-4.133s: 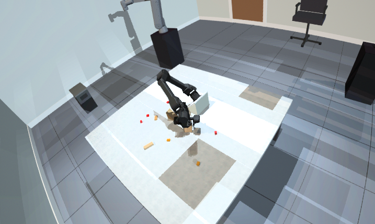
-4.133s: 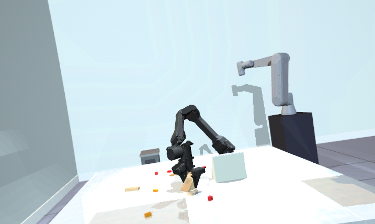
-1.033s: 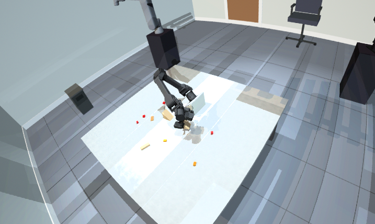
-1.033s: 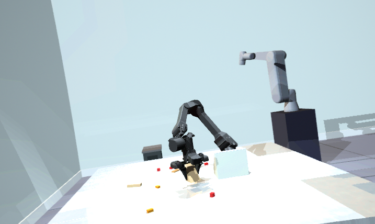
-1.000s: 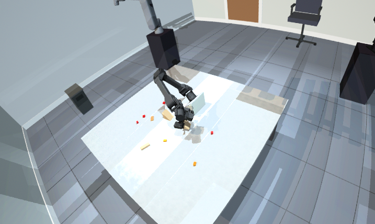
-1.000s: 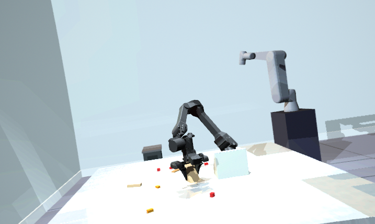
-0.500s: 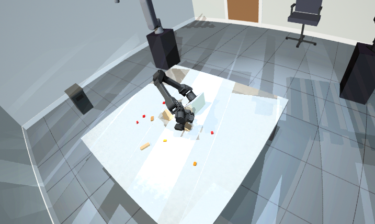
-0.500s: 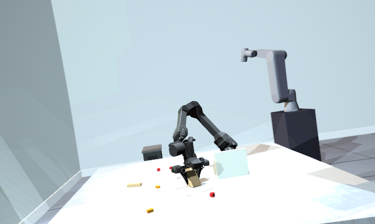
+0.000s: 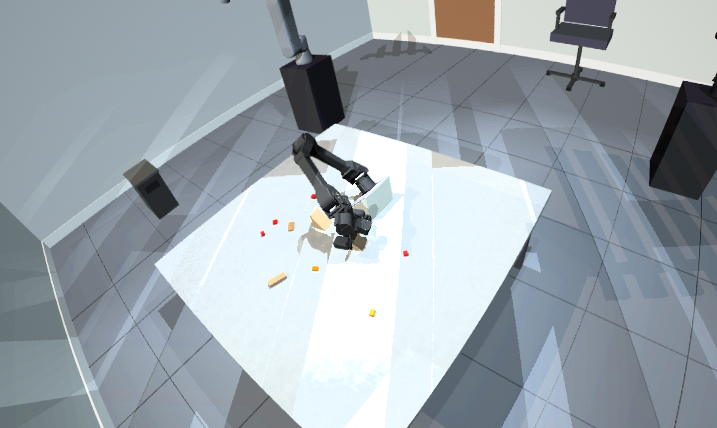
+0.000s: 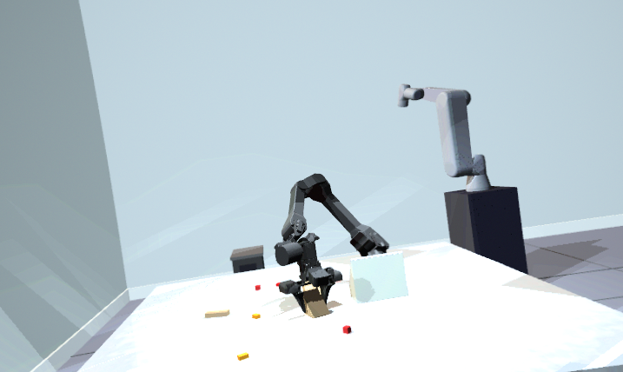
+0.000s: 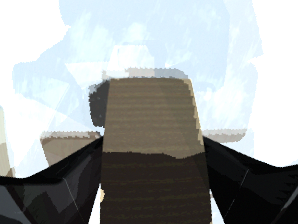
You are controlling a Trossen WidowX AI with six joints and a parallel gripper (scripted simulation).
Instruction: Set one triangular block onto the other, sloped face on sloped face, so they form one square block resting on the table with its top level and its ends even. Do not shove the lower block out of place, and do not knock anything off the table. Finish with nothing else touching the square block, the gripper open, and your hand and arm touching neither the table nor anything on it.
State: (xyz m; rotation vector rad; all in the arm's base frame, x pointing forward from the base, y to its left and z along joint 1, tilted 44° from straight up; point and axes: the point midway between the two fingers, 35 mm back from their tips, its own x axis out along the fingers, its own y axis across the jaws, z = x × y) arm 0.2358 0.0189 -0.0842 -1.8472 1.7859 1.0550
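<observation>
Now: the tan triangular block 10 mm above my gripper tip. Round my gripper tip: tan bar (290 mm ahead, 160 mm to the right).
</observation>
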